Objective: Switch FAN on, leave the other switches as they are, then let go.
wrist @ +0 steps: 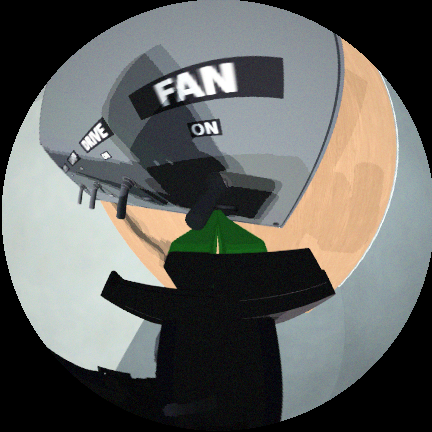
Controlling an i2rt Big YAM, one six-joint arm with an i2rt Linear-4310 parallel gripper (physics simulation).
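Frame: origin at the arm's base, x back, y right, z up, level; centimetres.
Where they show: gripper, fingertip midpoint: (217, 214).
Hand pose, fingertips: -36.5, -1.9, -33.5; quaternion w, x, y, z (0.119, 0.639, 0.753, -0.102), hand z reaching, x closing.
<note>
Things, the pixels of their top centre, and the offset from my fingertips, as dx, dy, dz. "pt": a spot on its surface instead. Level surfaces: height alone.
- FAN label, surface spot: (255, 77) pt -10.8, +1.3, +4.1
- FAN switch lever, surface spot: (206, 201) pt -4.0, +0.0, +4.1
- DRIVE switch lever, surface spot: (123, 199) pt +0.0, -11.1, +2.7
- DRIVE label, middle of its top: (87, 139) -7.6, -13.3, +4.6
- wooden table top, its level: dz -8.7
The grey switch panel (300, 100) fills the upper part of the view, with a FAN label (255, 77) and a small ON label (205, 128) under it. The FAN switch lever (206, 201) is a dark stub below these labels. It points down and a little left in the view, away from the ON label, with its base in shadow. My gripper (217, 214) is shut, with nothing between its green fingertips. The tips are right beside the lever's free end; whether they touch it I cannot tell.
The DRIVE switch lever (123, 199) sticks out to the left, under the DRIVE label (95, 135). Two more levers (93, 196) (81, 194) stand farther left. A wooden table top (350, 200) shows below and to the right of the panel.
</note>
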